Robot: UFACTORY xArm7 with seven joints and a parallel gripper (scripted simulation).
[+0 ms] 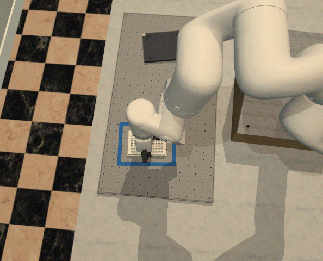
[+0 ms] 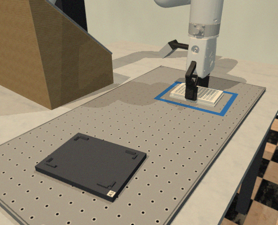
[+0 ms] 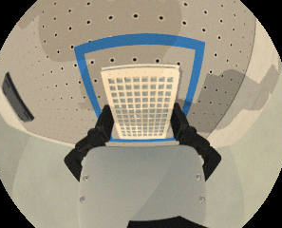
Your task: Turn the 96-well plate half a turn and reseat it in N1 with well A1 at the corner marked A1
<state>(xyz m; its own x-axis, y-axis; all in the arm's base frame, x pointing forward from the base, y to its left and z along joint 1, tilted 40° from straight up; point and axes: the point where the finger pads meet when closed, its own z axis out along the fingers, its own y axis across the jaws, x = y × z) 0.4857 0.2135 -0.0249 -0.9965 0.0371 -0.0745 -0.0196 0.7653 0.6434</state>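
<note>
Right now my hand is 10 mm above the white 96-well plate. The rest, counted from my hand: dark plate nest N1 (380 mm to the right, 50 mm behind, 10 mm below); A1 label (420 mm to the right, 30 mm ahead, 10 mm below).
</note>
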